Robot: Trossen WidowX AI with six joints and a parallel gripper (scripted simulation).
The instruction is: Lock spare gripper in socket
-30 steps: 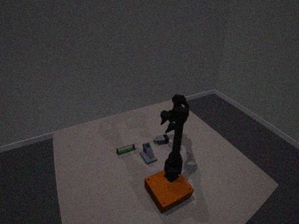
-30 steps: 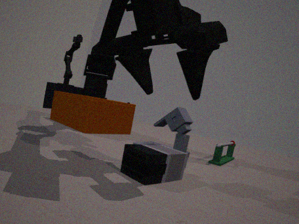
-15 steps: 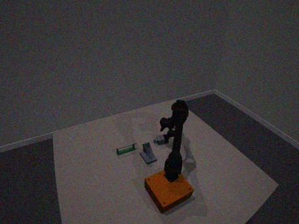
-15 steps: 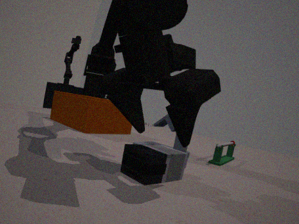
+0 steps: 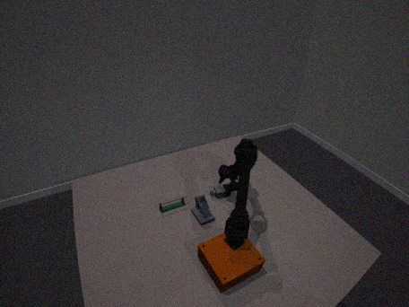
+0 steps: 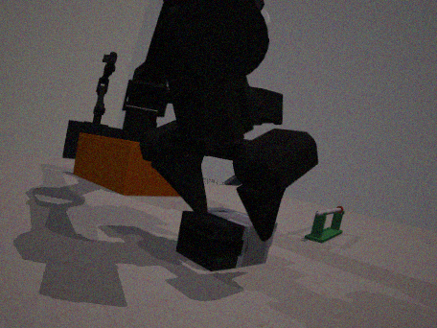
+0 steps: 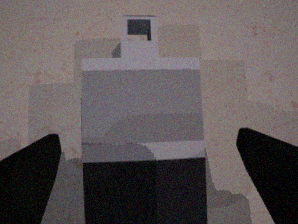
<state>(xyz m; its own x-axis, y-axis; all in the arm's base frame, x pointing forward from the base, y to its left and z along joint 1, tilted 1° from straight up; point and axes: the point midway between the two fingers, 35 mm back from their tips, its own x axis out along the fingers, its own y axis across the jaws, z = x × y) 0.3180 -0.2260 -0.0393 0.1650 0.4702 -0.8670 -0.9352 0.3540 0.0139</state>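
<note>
Right now the spare gripper is 2 cm below my gripper tip and 1 cm to the left of it. From my gripper tip the other things lie so: grey mount: 18 cm to the left, 5 cm behind, 2 cm above; then green cradle: 28 cm to the left, 7 cm ahead, 1 cm below.
</note>
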